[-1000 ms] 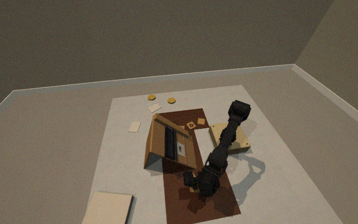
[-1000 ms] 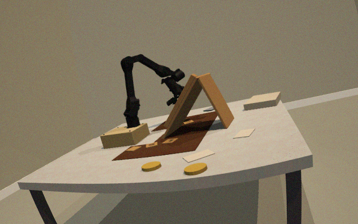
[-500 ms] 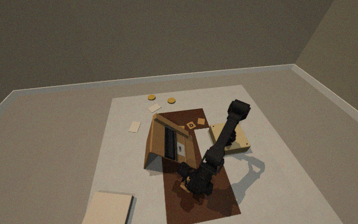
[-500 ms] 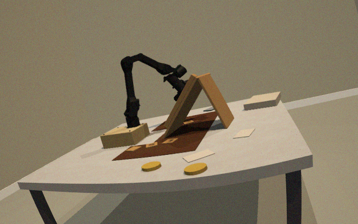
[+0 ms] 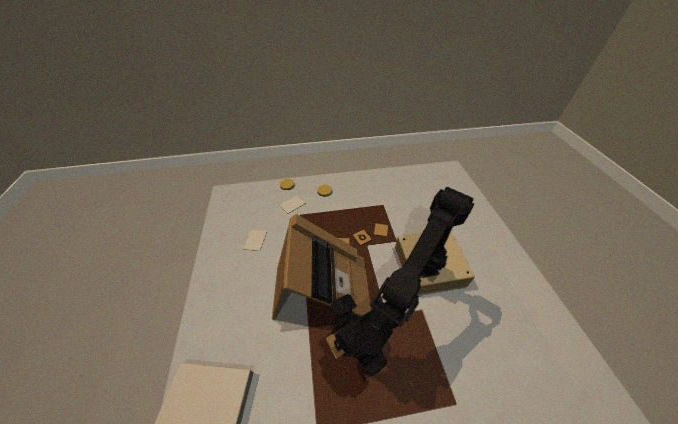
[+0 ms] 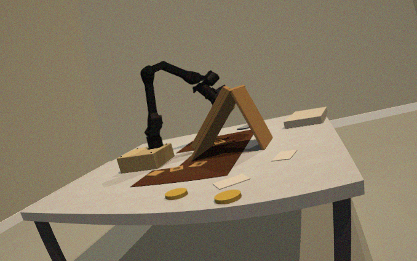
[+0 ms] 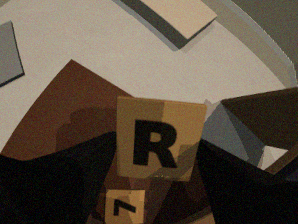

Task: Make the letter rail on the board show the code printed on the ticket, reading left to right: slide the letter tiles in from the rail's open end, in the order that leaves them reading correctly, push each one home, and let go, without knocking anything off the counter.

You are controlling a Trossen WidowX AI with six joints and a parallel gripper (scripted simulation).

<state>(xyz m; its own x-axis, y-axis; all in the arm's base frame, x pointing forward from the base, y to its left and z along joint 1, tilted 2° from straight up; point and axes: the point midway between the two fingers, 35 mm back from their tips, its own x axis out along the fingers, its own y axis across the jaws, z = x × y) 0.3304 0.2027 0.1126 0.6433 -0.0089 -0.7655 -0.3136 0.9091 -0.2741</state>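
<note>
Now: gripper tip 5 cm past the white ticket, 19 cm to the left of it and 3 cm above it. Round my gripper tip: flat beige box (39 cm ahead, 10 cm to the left, 12 cm below); then brown mat (15 cm behind, 23 cm to the right, 14 cm below).
</note>
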